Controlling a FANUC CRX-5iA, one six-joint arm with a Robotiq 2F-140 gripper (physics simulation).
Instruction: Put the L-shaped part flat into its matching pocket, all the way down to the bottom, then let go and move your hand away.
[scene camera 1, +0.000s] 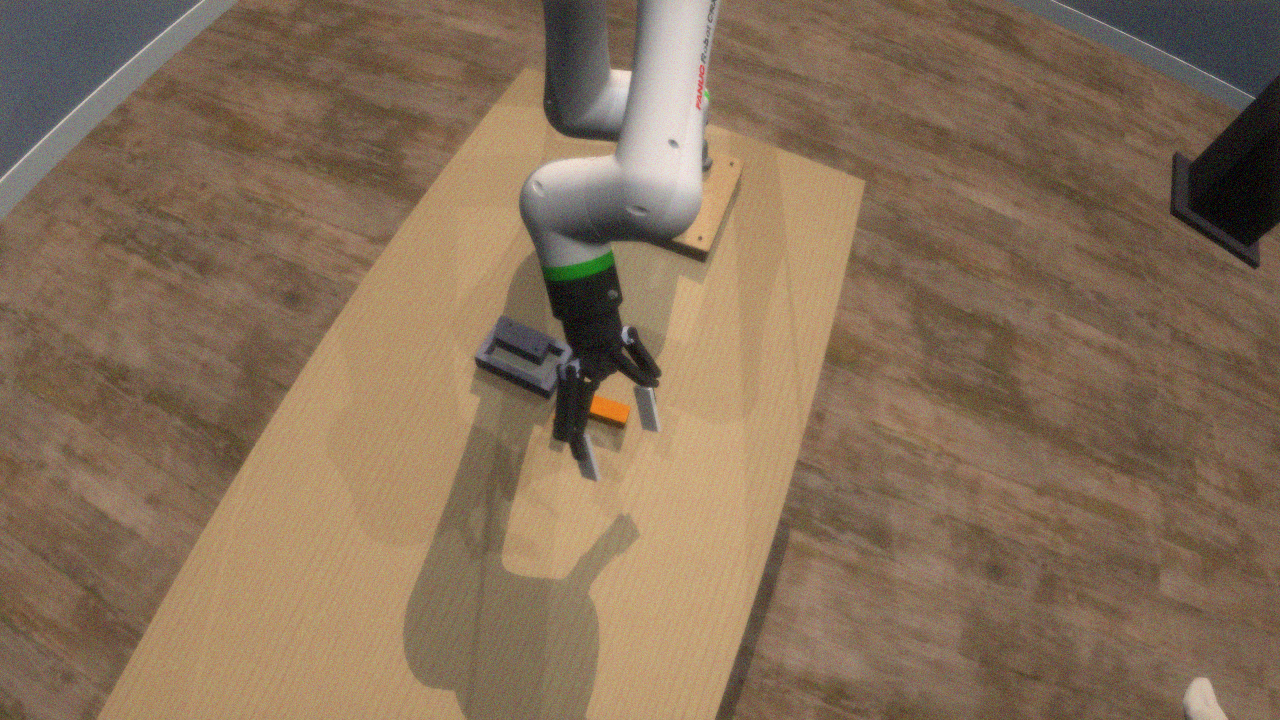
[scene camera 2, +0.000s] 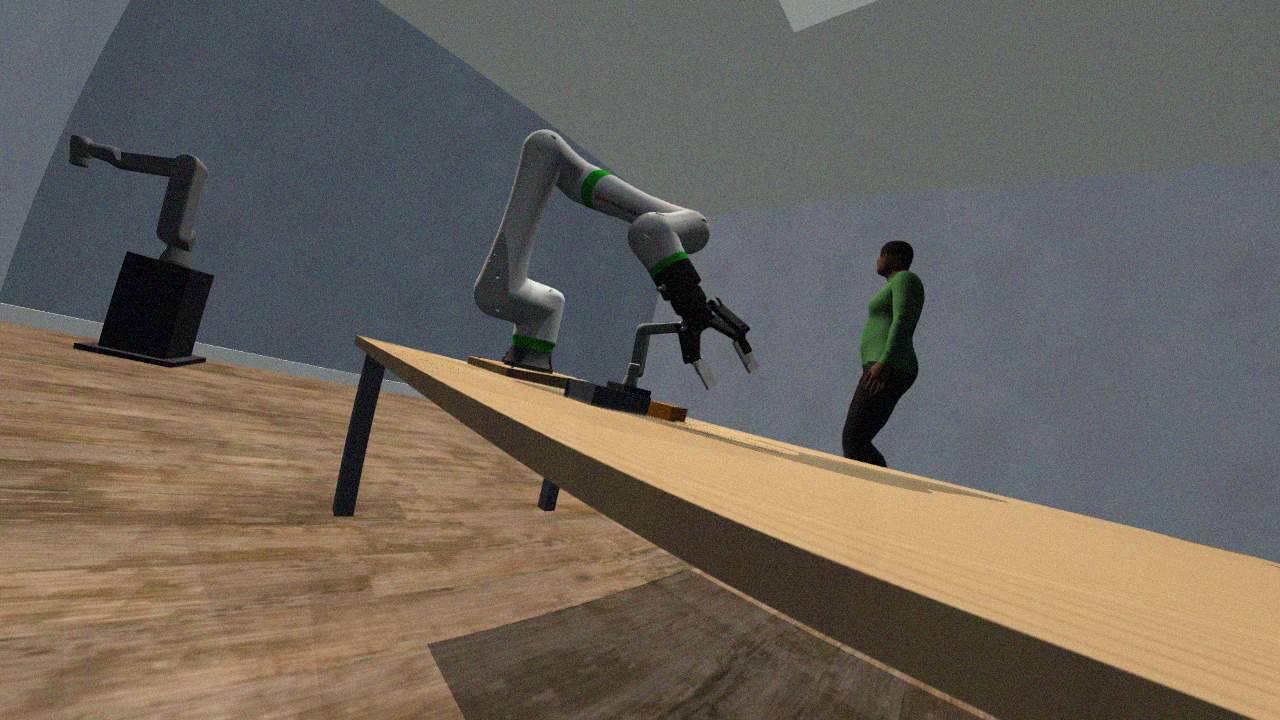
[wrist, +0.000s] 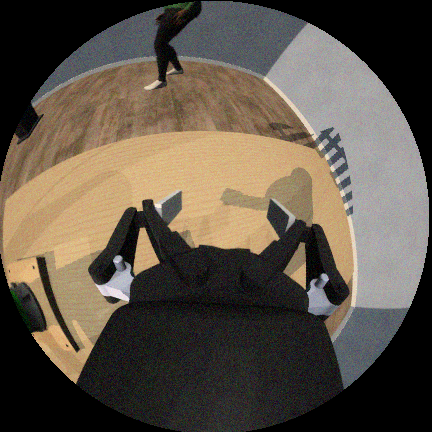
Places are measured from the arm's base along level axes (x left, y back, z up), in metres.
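Pixels of known places: gripper, fingertip midpoint: (scene camera 1: 622, 452) (scene camera 2: 731, 379) (wrist: 224, 203); arm's base, origin of the base link: (scene camera 2: 528, 368).
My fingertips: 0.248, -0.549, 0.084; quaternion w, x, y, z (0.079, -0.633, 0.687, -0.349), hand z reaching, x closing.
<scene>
Ahead of a thing's pixels: the offset from my fingertips to its middle, as dx, dy, dz. Level surfaces: height alone.
The orange L-shaped part @[-0.089, +0.060, -0.100] (scene camera 1: 609, 411) (scene camera 2: 666, 411) lies on the table, beside the dark grey pocket block. In the scene camera 1 view the gripper's fingers hide some of the part. The pocket block @[-0.240, +0.085, -0.096] (scene camera 1: 512, 379) (scene camera 2: 605, 394) has a raised dark piece inside its rim and a recess around it; no orange shows in the recess. My gripper (scene camera 1: 622, 454) (scene camera 2: 729, 369) (wrist: 224, 203) is open and empty, tilted, in the air above the table and past the part. The part and the block do not show in the wrist view.
The wooden table @[dz -0.115] (scene camera 1: 358, 465) (scene camera 2: 805, 510) (wrist: 200, 160) carries the arm's base plate (scene camera 1: 718, 201) (wrist: 22, 267). A person (scene camera 2: 890, 331) (wrist: 170, 42) in green stands beyond the table. Another robot arm (scene camera 2: 179, 210) stands on a black pedestal (scene camera 2: 156, 306) away from the table.
</scene>
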